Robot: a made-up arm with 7 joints.
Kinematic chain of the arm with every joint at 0, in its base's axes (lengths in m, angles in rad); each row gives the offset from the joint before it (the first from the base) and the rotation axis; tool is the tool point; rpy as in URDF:
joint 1: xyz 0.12 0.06 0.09 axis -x
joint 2: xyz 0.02 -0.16 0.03 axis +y
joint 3: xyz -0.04 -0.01 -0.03 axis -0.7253 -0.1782 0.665
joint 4: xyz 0 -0.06 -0.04 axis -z
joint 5: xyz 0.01 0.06 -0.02 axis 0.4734 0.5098 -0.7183
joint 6: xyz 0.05 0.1 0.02 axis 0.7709 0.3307 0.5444
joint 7: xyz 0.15 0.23 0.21 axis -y
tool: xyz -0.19 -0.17 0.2 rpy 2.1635 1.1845 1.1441
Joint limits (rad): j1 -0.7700..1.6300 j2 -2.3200..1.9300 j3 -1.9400..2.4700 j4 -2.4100..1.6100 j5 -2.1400..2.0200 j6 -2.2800..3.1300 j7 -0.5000..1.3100
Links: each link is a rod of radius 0.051 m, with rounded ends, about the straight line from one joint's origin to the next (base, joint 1, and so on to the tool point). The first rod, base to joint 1, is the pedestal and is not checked.
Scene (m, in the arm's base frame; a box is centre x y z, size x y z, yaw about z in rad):
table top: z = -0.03
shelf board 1: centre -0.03 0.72 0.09 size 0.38 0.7 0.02 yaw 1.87
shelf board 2: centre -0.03 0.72 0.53 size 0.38 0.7 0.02 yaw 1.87
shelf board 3: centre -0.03 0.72 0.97 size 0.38 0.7 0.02 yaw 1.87
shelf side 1: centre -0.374 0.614 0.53 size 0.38 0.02 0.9 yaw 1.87
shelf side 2: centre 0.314 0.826 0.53 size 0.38 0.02 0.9 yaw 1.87
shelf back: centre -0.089 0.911 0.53 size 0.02 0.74 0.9 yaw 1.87
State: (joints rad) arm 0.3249 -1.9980 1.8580 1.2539 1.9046 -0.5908 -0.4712
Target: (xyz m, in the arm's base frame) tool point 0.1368 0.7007 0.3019
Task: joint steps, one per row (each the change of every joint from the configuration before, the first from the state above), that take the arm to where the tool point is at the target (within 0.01 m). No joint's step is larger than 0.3 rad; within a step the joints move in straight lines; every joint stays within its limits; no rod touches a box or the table.
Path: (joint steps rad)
1: 0.1711 0.2482 -0.0789 -0.1362 0.0055 -0.1771 0.2091
2: 0.1711 0.2481 -0.0789 -0.1363 0.0056 -0.1771 0.2091
3: 0.1712 0.2482 -0.0789 -0.1362 0.0055 -0.1771 0.2091
4: 0.1711 0.2482 -0.0789 -0.1363 0.0055 -0.1771 0.2091
5: 0.1979 -0.0115 -0.0095 0.0587 0.0311 -0.0873 -0.2884
6: 0.1979 -0.0114 -0.0096 0.0587 0.0311 -0.0873 -0.2884
7: 0.1978 -0.0114 -0.0096 0.0587 0.0311 -0.0874 -0.2884

